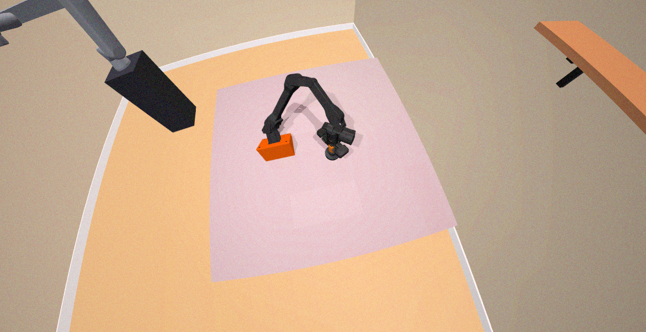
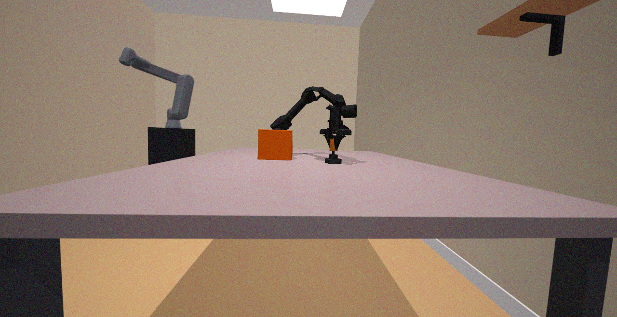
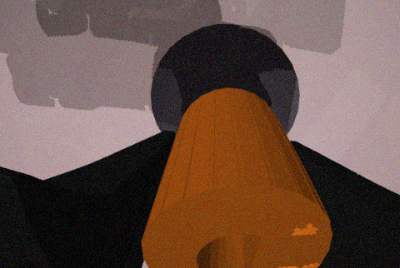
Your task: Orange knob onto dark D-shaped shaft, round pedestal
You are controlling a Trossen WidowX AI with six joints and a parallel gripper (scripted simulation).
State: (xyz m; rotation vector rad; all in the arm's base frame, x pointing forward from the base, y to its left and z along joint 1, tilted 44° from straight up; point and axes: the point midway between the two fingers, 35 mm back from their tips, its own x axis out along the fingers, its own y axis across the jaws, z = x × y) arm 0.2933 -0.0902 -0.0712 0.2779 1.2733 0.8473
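The orange knob lies 2 cm above my gripper tip. Round my gripper tip: dark round pedestal 4 cm below.
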